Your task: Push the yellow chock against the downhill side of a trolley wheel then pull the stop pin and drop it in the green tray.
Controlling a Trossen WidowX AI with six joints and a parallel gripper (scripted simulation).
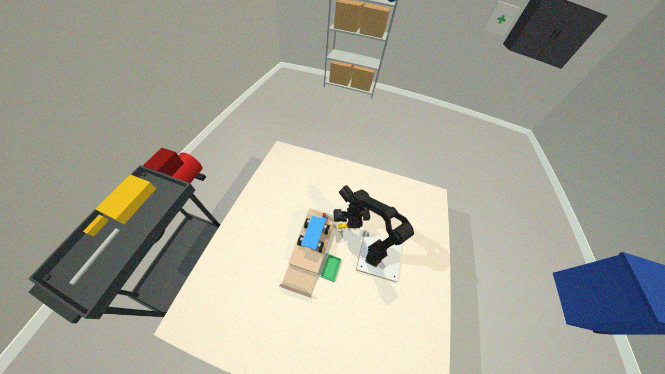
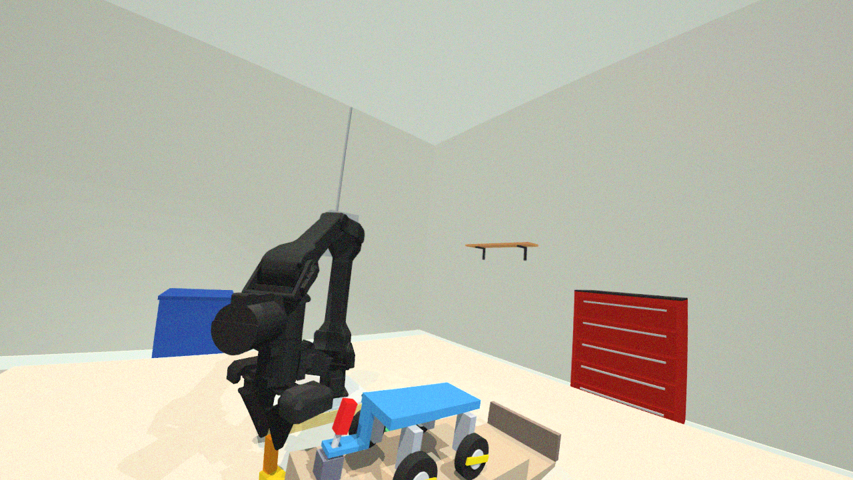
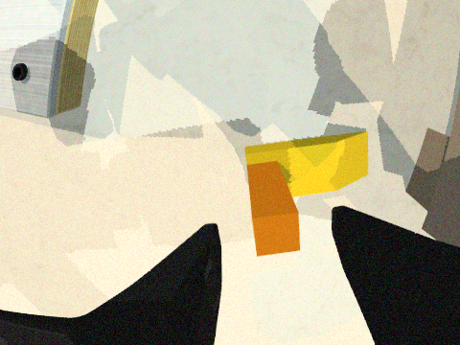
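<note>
My gripper tip is now 4 cm above the yellow chock, 2 cm short of it and 1 cm to the right of it. The rest, counted from my gripper tip: red-headed stop pin: 12 cm ahead, 7 cm to the left, 7 cm above; wooden ramp: 18 cm to the left, 12 cm ahead, 1 cm below; blue-topped trolley: 17 cm to the left, 12 cm ahead, 5 cm above.
</note>
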